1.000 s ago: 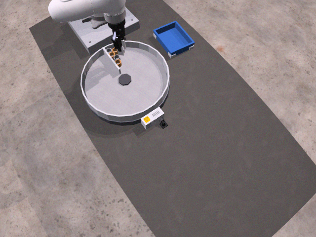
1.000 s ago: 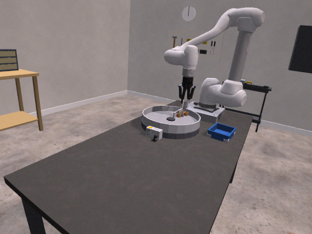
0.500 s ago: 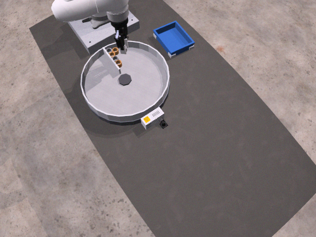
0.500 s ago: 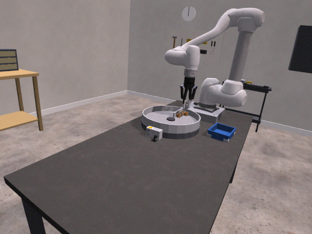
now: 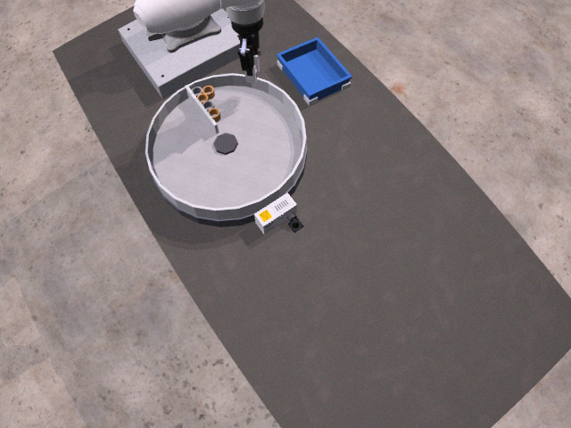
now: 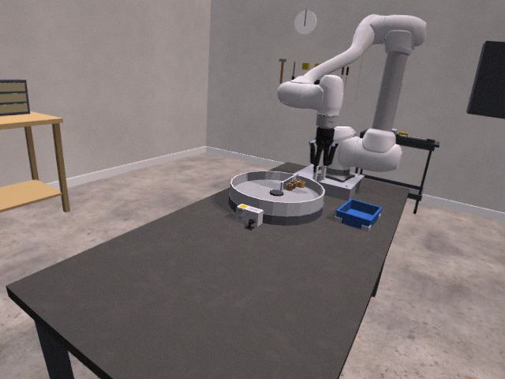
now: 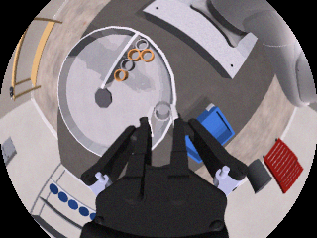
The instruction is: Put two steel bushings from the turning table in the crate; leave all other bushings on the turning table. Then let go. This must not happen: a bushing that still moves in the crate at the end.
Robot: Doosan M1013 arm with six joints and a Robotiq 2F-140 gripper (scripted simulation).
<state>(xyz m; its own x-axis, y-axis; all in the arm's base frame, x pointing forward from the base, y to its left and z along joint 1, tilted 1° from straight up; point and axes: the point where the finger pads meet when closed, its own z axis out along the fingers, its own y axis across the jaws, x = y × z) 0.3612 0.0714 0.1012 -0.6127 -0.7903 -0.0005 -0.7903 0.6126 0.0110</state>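
Now: the blue crate 20 cm to the left of my hand, 14 cm below it and 2 cm behind it. From my hand the other things lie so: round turning table 14 cm to the right, 12 cm ahead, 11 cm below.
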